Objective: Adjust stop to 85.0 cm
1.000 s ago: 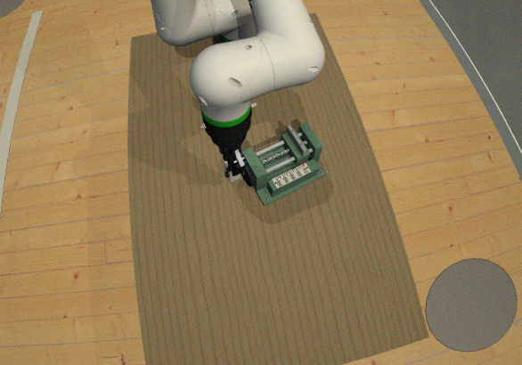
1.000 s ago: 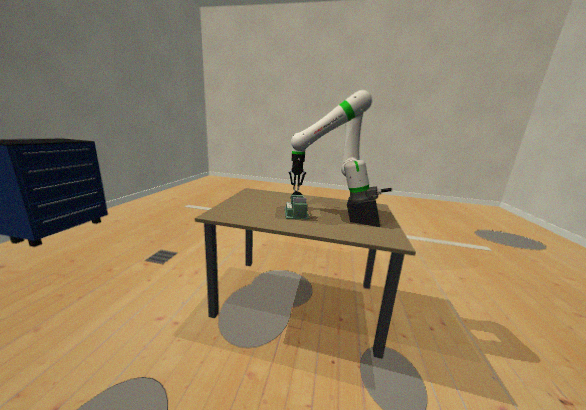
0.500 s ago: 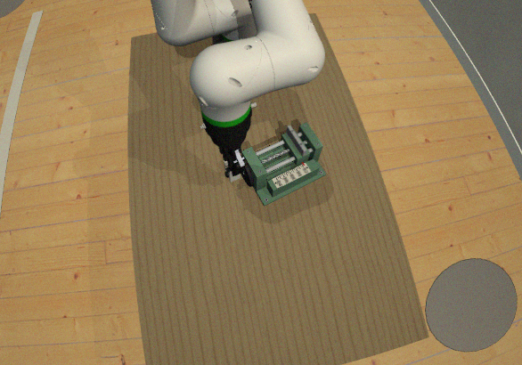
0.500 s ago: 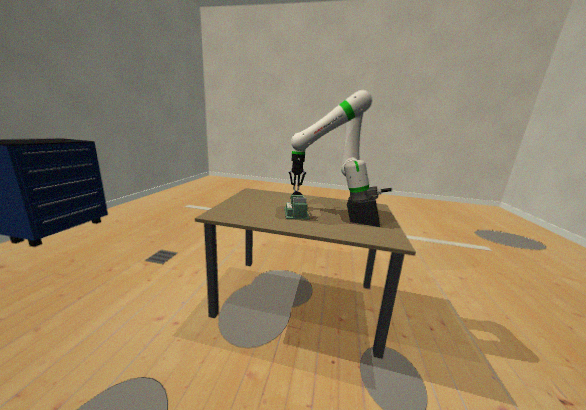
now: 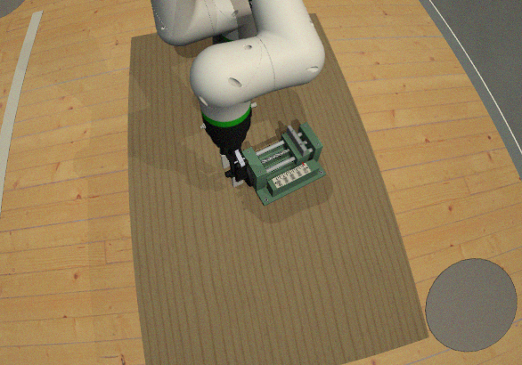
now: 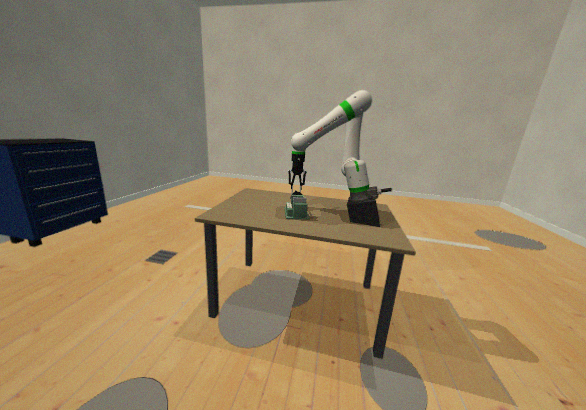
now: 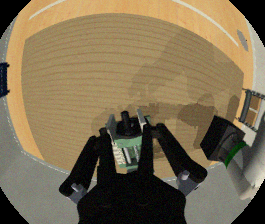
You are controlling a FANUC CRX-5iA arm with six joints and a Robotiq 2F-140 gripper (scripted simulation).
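My gripper is now 80 mm past the stop block, 170 mm to the right of it and 30 mm above it.
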